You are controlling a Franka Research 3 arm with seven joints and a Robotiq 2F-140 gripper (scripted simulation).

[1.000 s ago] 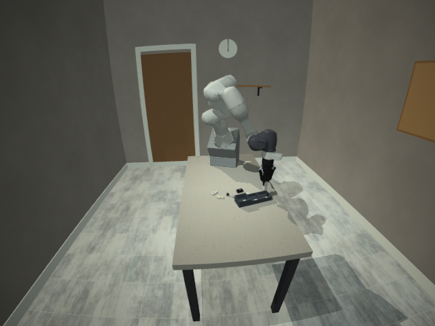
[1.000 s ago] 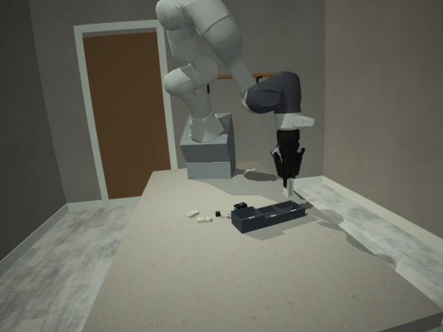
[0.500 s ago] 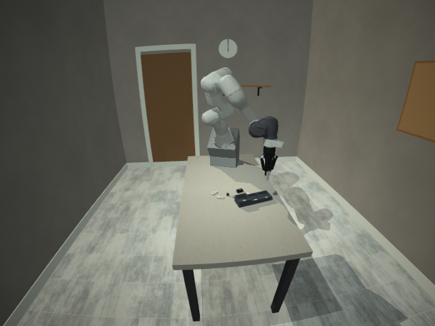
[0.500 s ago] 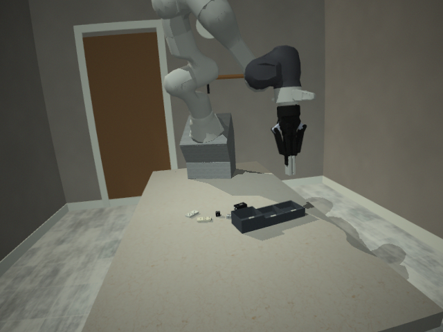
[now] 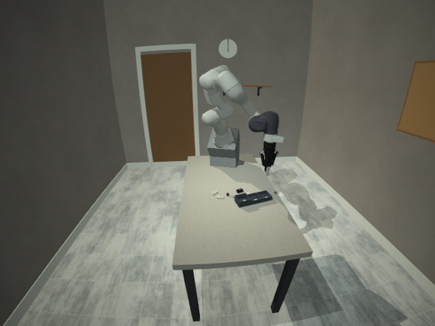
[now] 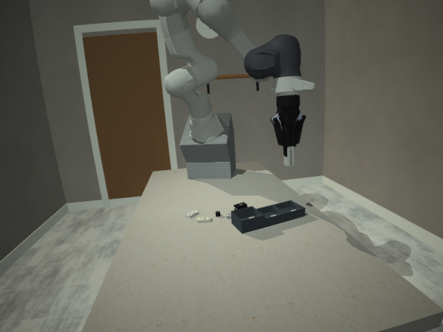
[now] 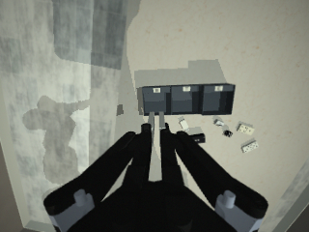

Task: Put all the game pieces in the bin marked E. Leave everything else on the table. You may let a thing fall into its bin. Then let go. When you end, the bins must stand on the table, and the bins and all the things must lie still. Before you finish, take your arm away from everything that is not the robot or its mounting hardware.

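Right now the black die is 6 cm behind my hand, 25 cm to the right of it and 21 cm below it. Round my hand: dark three-part bin (2 cm ahead, 8 cm to the right, 20 cm below); then black box (9 cm behind, 17 cm to the right, 21 cm below); then white usb stick (7 cm behind, 11 cm to the right, 22 cm below).
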